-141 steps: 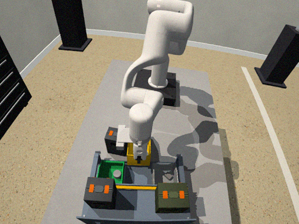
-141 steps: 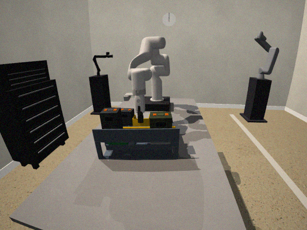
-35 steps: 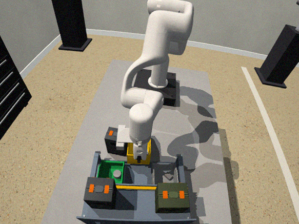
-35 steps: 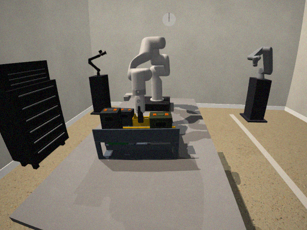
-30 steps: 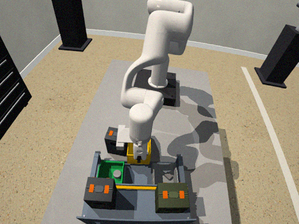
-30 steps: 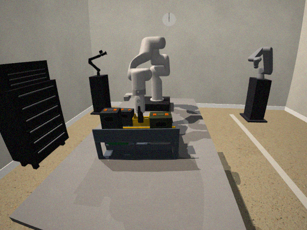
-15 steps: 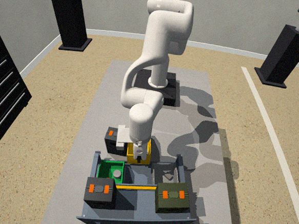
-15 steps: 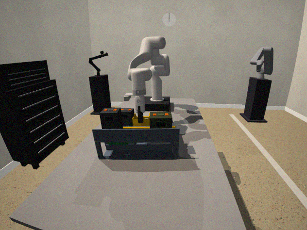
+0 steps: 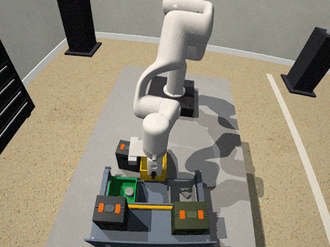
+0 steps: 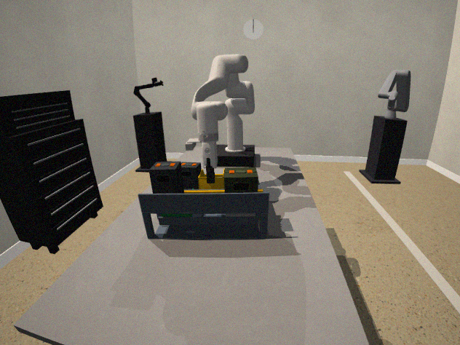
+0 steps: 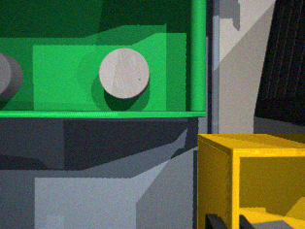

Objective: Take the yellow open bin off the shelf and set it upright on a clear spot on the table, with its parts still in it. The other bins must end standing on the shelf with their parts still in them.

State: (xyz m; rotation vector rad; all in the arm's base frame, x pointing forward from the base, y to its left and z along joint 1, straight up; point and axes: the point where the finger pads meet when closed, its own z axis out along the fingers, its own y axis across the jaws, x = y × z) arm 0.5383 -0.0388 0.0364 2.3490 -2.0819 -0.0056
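Right now my hand is 8 cm past the yellow open bin, 4 cm above it and 1 cm to the left of it. Also, from my hand: grey shelf 11 cm ahead, 3 cm below, 1 cm to the left; then yellow bar 14 cm ahead, 2 cm to the left, 1 cm above; then grey bin 12 cm to the left, 8 cm ahead, 6 cm below.
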